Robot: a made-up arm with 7 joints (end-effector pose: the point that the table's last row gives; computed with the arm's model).
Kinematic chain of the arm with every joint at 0, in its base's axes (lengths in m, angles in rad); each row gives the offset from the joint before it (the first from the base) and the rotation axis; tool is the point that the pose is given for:
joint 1: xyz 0 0 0.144 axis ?
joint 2: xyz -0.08 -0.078 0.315 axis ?
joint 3: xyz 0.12 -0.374 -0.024 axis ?
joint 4: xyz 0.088 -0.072 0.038 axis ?
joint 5: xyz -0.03 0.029 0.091 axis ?
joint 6: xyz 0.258 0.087 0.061 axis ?
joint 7: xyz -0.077 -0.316 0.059 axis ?
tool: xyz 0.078 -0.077 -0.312
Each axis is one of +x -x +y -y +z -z.
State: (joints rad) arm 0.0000 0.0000 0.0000 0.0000 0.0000 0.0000 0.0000
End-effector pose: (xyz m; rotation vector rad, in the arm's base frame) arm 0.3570 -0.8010 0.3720 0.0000 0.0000 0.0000
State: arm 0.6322 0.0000 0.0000 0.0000 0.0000 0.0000 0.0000
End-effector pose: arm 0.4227 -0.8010 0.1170 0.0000 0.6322 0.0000
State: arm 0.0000 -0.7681 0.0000 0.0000 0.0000 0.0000 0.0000
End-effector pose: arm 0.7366 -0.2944 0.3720 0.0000 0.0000 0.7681
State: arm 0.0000 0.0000 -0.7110 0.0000 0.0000 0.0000 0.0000
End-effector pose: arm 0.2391 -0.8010 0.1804 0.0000 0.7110 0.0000
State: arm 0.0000 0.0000 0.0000 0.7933 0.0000 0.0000 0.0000
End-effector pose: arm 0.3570 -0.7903 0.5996 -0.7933 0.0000 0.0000
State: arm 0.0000 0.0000 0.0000 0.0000 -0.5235 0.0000 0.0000
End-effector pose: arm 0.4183 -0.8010 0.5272 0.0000 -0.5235 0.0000
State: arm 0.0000 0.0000 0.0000 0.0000 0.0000 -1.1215 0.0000
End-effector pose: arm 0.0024 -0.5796 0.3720 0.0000 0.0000 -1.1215
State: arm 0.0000 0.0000 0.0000 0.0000 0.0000 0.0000 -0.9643
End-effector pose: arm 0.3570 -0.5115 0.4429 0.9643 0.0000 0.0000
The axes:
joint 1: +y
joint 2: -z
joint 3: -y
joint 4: -x
joint 5: +y
joint 6: +z
joint 7: -x

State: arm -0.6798 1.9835 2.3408 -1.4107 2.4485 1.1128 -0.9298
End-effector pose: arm -0.4296 -0.1558 -0.1939 0.9239 0.3723 0.0099
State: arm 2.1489 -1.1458 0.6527 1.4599 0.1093 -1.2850 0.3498
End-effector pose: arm 0.0117 -0.3248 -0.2635 -0.9036 0.6774 -0.1313
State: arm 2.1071 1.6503 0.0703 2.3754 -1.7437 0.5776 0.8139
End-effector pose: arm -0.0108 -0.2291 -0.0883 -0.5340 -1.0921 -2.8230
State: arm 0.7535 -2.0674 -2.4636 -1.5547 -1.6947 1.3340 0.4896
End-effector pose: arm 0.8992 0.6258 -0.4174 -0.5523 0.2495 2.2435
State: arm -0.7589 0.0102 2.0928 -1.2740 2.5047 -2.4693 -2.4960
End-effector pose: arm -0.2774 -0.1910 0.2970 1.3091 -2.2380 0.8559
